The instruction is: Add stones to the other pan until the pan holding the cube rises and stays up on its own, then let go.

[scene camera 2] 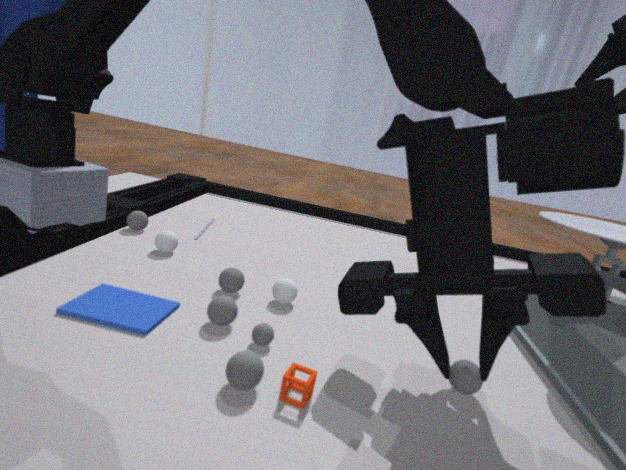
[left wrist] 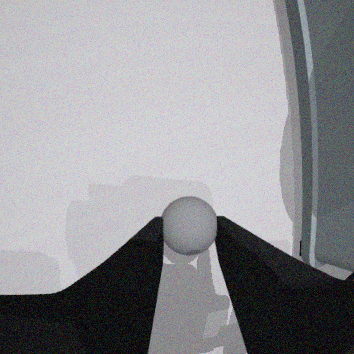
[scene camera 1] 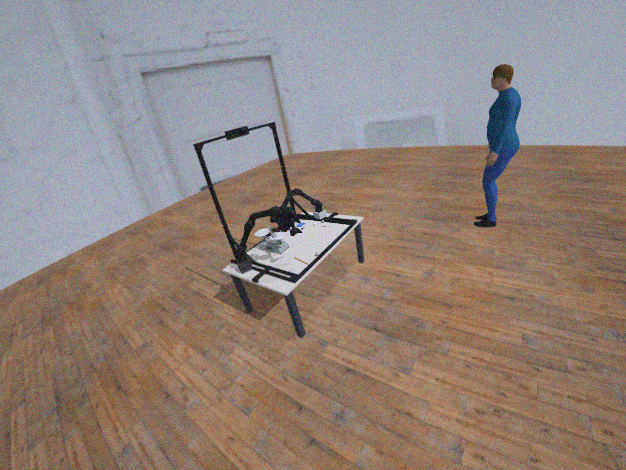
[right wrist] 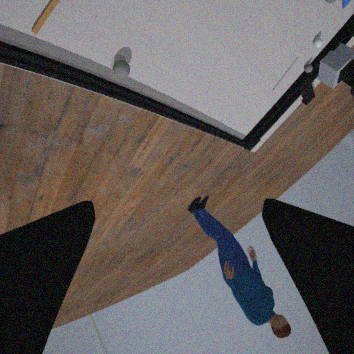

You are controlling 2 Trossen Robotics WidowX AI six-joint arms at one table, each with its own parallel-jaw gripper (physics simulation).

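Frame: origin at the left arm's base, x left, y back, z up, level; millimetres.
Where they show: left gripper, between the fingertips: (scene camera 2: pixel 465 377) (left wrist: pixel 188 224); right gripper, between the fingertips: (scene camera 1: pixel 301 227) (right wrist: pixel 179 208); left arm's base, origin of its link: (scene camera 2: pixel 40 160) (scene camera 1: pixel 319 211) (right wrist: pixel 344 70); right arm's base, origin of its link: (scene camera 1: pixel 242 260).
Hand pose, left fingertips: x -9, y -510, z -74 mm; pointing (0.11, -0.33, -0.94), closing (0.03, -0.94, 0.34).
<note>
Things, the pixels of their top centre, and the offset from my left fingertips. "spot": a spot on its surface instead.
- scale's glassy grey base, a spot on its surface: (left wrist: pixel 332 125) (scene camera 2: pixel 572 375) spot: dx +53, dy -85, dz +11 mm
- white pan, a spot on its surface: (scene camera 2: pixel 586 225) spot: dx +167, dy -81, dz +130 mm
- orange open-frame cube, centre of its top: (scene camera 2: pixel 300 373) dx -95, dy +116, dz +6 mm
- blue slab, centre of its top: (scene camera 2: pixel 122 305) dx -77, dy +299, dz -9 mm
- wooden stick, a spot on its surface: (right wrist: pixel 46 15) spot: dx +531, dy -122, dz -7 mm
My left gripper (scene camera 2: pixel 465 374) (left wrist: pixel 188 224) is shut on a grey stone (scene camera 2: pixel 464 377) (left wrist: pixel 189 226), held at the fingertips above the table, left of the scale's glassy grey base (scene camera 2: pixel 581 349) (left wrist: pixel 332 125). One white pan (scene camera 2: pixel 586 225) shows at the right edge of scene camera 2. Both pans (scene camera 1: pixel 262 232) (scene camera 1: pixel 278 235) show small in scene camera 1; their contents and tilt are too small to read. My right gripper (right wrist: pixel 179 208) is open and empty. Loose grey stones (scene camera 2: pixel 244 370) (scene camera 2: pixel 222 309) (scene camera 2: pixel 231 279) (scene camera 2: pixel 262 333) and white ones (scene camera 2: pixel 284 290) (scene camera 2: pixel 166 241) lie on the table.
An orange open-frame cube (scene camera 2: pixel 302 403) and a blue slab (scene camera 2: pixel 118 308) lie among the stones. Another grey stone (right wrist: pixel 121 68) and a wooden stick (right wrist: pixel 46 15) lie near a table edge. A black rail (scene camera 2: pixel 303 204) borders the table. A person (scene camera 1: pixel 503 136) stands beyond it.
</note>
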